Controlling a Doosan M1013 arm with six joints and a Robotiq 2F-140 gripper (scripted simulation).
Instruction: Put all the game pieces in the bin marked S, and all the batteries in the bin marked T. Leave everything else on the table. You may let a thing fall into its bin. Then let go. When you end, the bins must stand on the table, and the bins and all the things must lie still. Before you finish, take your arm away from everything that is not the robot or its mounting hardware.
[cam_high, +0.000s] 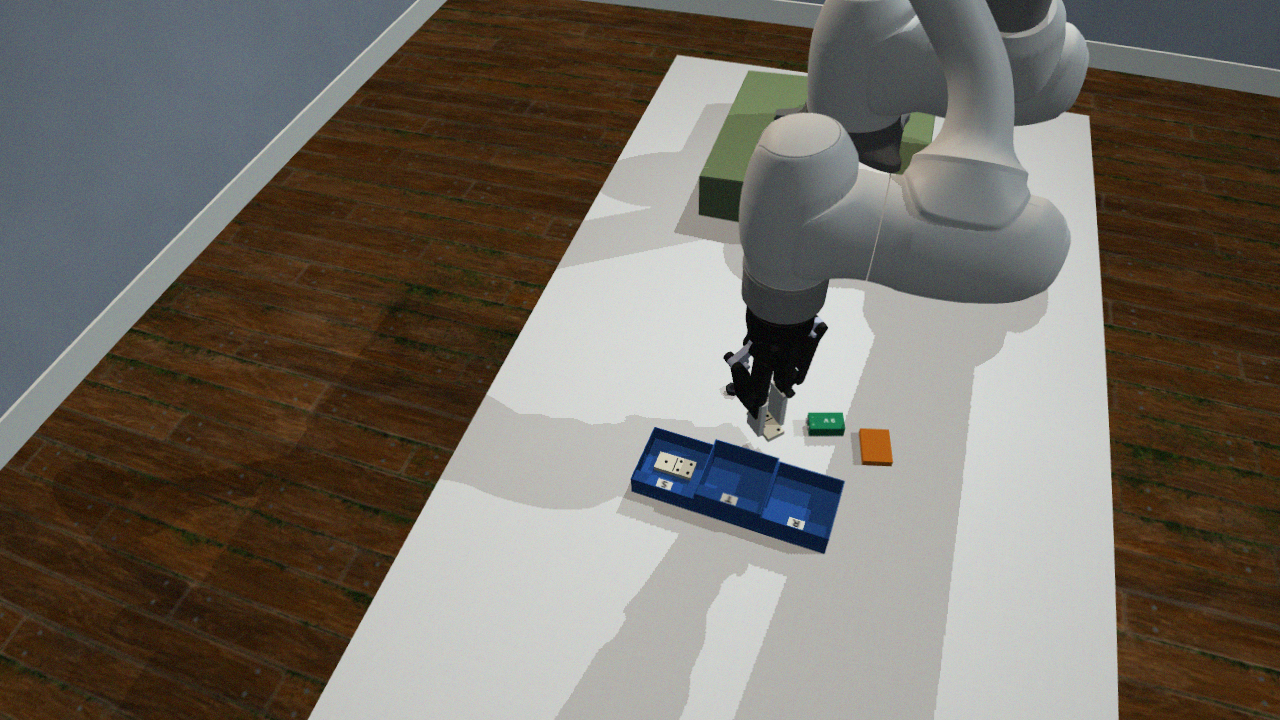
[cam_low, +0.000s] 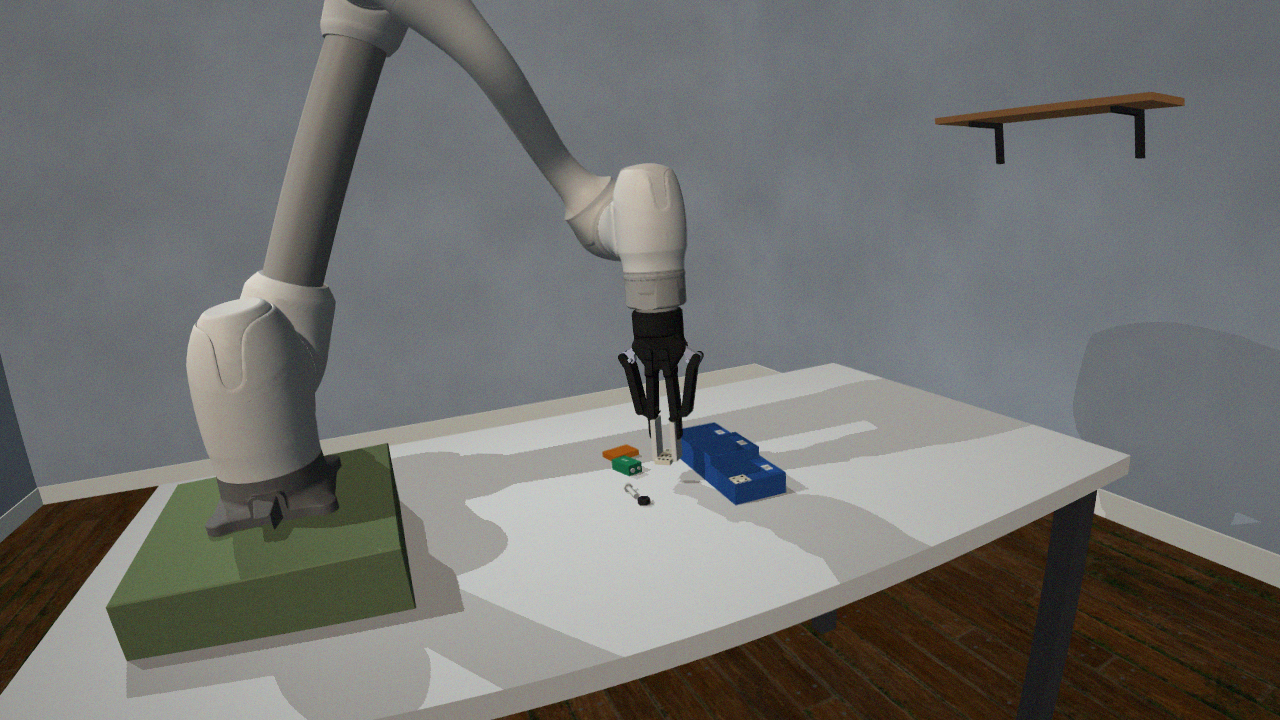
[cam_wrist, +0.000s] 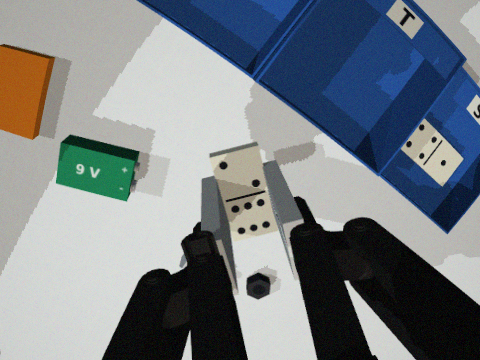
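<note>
Right now the green 9 V battery is 4 cm behind my hand, 7 cm to the left of it and 6 cm below it. Round my hand: grey bolt 7 cm behind, 1 cm to the right, 6 cm below; then blue three-compartment bin 9 cm ahead, 1 cm to the right, 5 cm below; then cream domino 3 cm below.
</note>
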